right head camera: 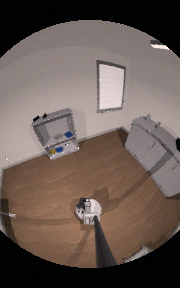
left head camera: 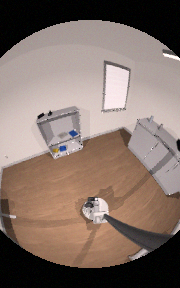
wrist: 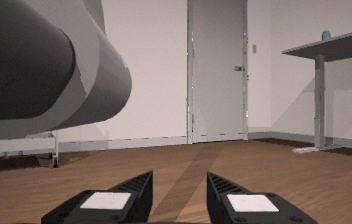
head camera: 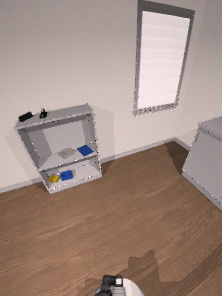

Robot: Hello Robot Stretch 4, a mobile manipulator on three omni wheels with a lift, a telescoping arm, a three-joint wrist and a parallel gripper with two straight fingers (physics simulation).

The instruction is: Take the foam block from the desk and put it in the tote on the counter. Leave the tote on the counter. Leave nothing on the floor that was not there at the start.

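Places are measured from the robot's base along level axes (x ahead, y left, z up), in centimetres.
Pixels of known places: gripper, fingertip midpoint: (right head camera: 80,213) (left head camera: 88,212) (wrist: 179,187).
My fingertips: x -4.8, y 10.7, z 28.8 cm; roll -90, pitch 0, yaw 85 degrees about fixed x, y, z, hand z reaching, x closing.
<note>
For each thing: its top centre in the pictures, then the offset to it from my fingertips. "spot": a spot on its surface instead. Level surfaces: height alone.
- desk at its surface level: dz +61.0 cm
- low shelf unit at a spot on its surface: (head camera: 97,145) (left head camera: 80,129) spot: dy +12.7, dx +147.2, dz +28.8 cm
- white leg with a black caster, surface spot: (wrist: 55,161) spot: dy -69.4, dx -129.2, dz -27.1 cm
My gripper (wrist: 179,187) is open in the wrist view, its two black fingers apart with floor showing between them. A desk (wrist: 320,49) shows in part at the right of the wrist view, with a small blue object on its top; I cannot tell what that object is. The foam block cannot be made out in these views. A counter (left head camera: 157,152) (right head camera: 152,152) stands at the right of the left and right head views, with small items on top. Part of a grey cabinet side, perhaps the same counter, shows in the head view. The tote cannot be made out.
A low shelf unit (head camera: 97,145) (left head camera: 80,129) (right head camera: 75,129) by the wall holds blue, yellow and grey items, with dark items on top. A closed door (wrist: 219,75) stands in the wall ahead of the gripper. A white leg with a black caster (wrist: 55,161) shows at the left of the wrist view.
</note>
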